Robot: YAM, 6 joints.
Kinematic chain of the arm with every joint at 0, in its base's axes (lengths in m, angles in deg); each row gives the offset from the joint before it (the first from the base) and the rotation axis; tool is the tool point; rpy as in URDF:
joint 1: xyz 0 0 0.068 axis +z
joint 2: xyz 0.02 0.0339 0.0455 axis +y
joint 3: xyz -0.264 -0.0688 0 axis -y
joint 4: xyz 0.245 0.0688 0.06 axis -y
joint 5: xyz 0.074 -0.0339 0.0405 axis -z
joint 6: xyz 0.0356 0 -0.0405 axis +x
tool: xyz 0 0 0 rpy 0 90 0
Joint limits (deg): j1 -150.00..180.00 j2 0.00..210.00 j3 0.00..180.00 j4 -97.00..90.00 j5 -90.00..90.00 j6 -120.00..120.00
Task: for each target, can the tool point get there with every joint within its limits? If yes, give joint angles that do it. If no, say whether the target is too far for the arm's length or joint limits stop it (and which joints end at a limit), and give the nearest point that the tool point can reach.
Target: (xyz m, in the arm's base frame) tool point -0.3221 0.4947 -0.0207
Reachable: yes | joints 124.87 181.88 132.19 62.12 31.50 -30.27
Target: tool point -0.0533 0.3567 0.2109
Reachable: yes | joints 97.34 95.91 47.11 38.00 -11.76 31.12
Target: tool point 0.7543 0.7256 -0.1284
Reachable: no: too far | nearest point 0.4534 0.4362 -0.0300 | short by 0.429 m
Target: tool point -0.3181 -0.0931 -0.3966
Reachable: no: joint limits stop it (at a limit: joint 1, joint 2) | nearest point -0.2869 -0.1328 -0.3598 | short by 0.062 m
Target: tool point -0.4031 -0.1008 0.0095
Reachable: no: joint limits stop it (at a limit: joint 1) | nearest point -0.4031 -0.0356 0.0095 | short by 0.065 m
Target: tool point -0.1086 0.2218 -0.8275
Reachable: no: too far | nearest point -0.1090 0.2226 -0.3803 | short by 0.447 m
